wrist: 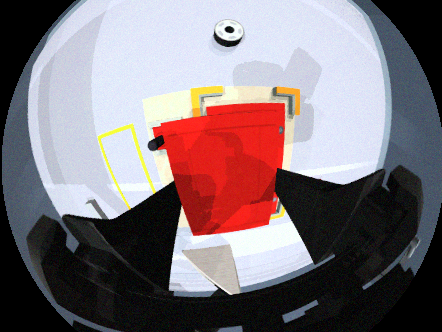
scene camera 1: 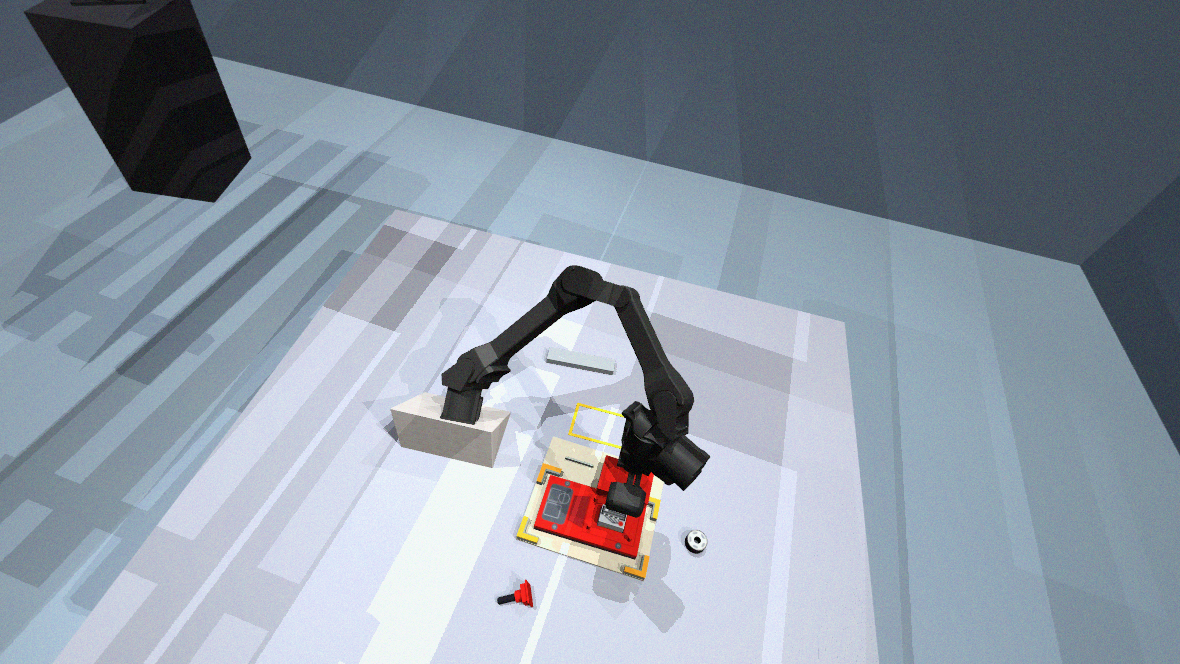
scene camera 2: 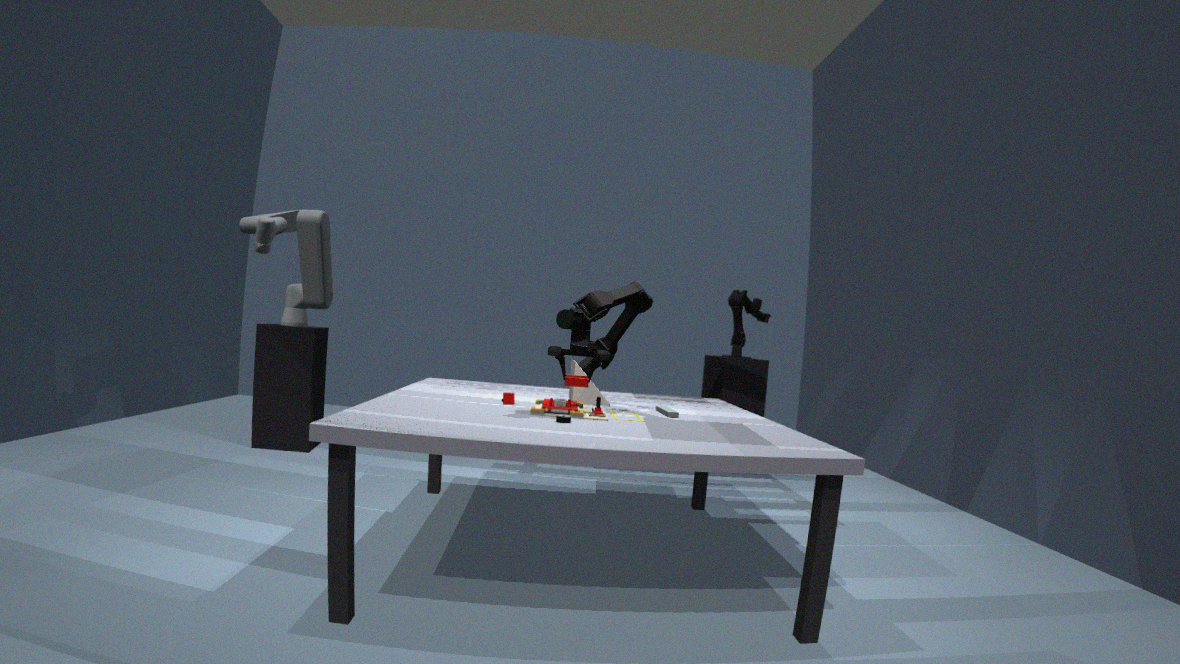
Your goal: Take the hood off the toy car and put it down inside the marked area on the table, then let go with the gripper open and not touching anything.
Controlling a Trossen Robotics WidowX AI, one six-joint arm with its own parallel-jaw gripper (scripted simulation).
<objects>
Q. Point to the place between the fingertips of the gripper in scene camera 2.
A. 576, 381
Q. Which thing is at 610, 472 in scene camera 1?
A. A flat red hood.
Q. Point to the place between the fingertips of the gripper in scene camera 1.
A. At 625, 482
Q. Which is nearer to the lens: the red car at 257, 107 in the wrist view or the flat red hood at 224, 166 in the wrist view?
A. The flat red hood.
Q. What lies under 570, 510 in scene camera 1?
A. A red car.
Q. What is the gripper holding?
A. A flat red hood.
</objects>
